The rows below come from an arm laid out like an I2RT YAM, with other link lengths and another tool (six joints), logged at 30 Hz.
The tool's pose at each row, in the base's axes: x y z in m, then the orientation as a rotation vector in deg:
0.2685, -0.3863, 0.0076, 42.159, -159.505, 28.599
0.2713, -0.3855, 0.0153, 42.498, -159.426, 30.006
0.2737, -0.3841, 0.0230, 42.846, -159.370, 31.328
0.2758, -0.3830, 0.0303, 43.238, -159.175, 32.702
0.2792, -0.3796, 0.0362, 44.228, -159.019, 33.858
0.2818, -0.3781, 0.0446, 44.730, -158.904, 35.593
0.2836, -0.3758, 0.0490, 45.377, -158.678, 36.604
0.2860, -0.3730, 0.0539, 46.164, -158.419, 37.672
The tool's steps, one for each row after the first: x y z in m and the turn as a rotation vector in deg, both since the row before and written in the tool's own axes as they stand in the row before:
-0.0005, -0.0028, -0.0077, 0.999, -0.020, -0.086
-0.0004, -0.0023, -0.0079, 0.945, -0.056, -0.091
-0.0001, -0.0024, -0.0073, 0.973, 0.045, -0.156
-0.0027, -0.0009, -0.0071, 0.907, -0.217, -0.516
-0.0004, -0.0029, -0.0084, 1.243, -0.089, -0.150
-0.0013, -0.0007, -0.0051, 0.757, -0.052, -0.348
-0.0019, -0.0009, -0.0058, 0.812, -0.085, -0.432

